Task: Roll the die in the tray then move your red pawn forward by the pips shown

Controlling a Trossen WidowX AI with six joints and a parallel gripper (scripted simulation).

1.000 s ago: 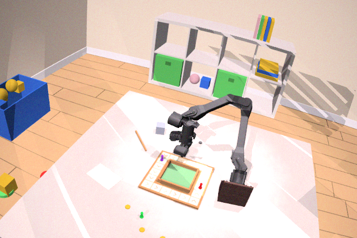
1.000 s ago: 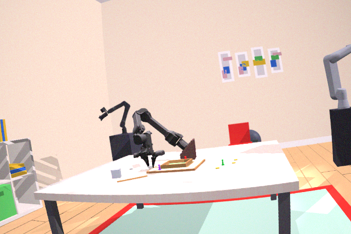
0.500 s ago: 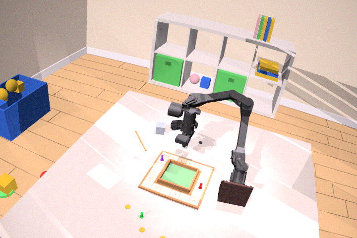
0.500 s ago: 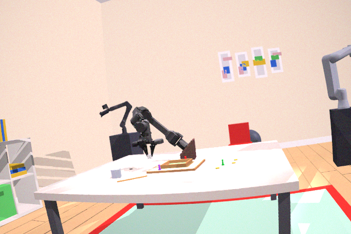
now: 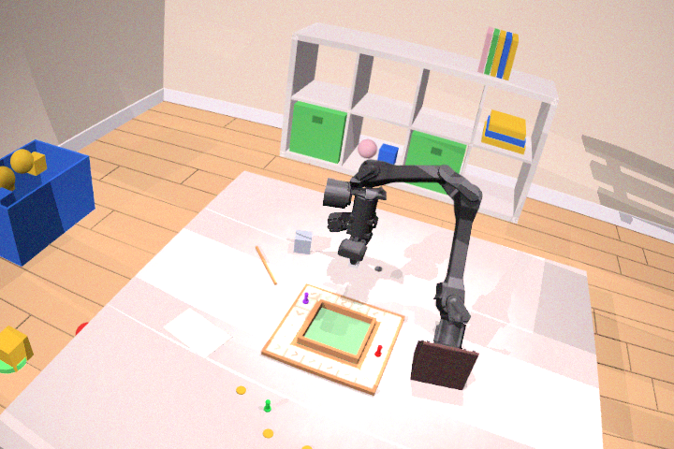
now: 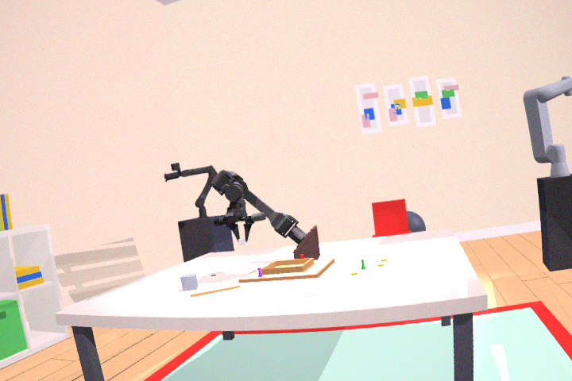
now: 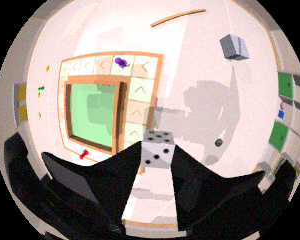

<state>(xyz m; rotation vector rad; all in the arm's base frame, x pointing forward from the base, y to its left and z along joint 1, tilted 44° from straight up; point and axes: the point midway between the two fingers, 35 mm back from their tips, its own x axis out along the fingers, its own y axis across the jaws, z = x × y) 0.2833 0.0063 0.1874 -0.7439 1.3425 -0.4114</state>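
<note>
Now: the red pawn 170 mm to the left of my gripper tip, 150 mm behind it and 100 mm below it. Also, from my gripper tip: purple pawn (100 mm below, 90 mm to the left, 80 mm ahead); green tray (150 mm to the left, 120 mm below, 40 mm behind); white die (right at my gripper tip).
</note>
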